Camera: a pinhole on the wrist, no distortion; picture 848 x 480 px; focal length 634.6 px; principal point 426.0 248.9 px. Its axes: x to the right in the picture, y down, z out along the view. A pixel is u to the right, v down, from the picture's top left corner.
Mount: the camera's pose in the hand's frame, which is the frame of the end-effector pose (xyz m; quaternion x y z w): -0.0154 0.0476 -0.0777 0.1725 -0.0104 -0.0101 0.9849
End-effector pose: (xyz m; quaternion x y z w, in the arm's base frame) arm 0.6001 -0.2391 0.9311 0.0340 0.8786 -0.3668 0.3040
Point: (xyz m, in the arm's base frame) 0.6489 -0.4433 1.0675
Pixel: outside the picture
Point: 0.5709 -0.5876 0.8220
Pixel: 686.2 88.0
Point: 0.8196 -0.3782 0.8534
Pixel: 246.9 392.7
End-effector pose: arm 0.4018 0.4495 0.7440 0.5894 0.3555 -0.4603 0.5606
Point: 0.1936 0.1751 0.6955
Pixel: 473.3 124.7
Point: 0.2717 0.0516 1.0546
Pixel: 73.7 443.8
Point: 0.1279 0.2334 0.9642
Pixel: 28.9 120.7
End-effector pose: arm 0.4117 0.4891 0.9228 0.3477 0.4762 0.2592 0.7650
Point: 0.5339 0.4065 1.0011
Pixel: 340.5 345.4
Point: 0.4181 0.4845 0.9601
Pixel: 402.6 327.1
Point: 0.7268 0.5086 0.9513
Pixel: 696.9 420.2
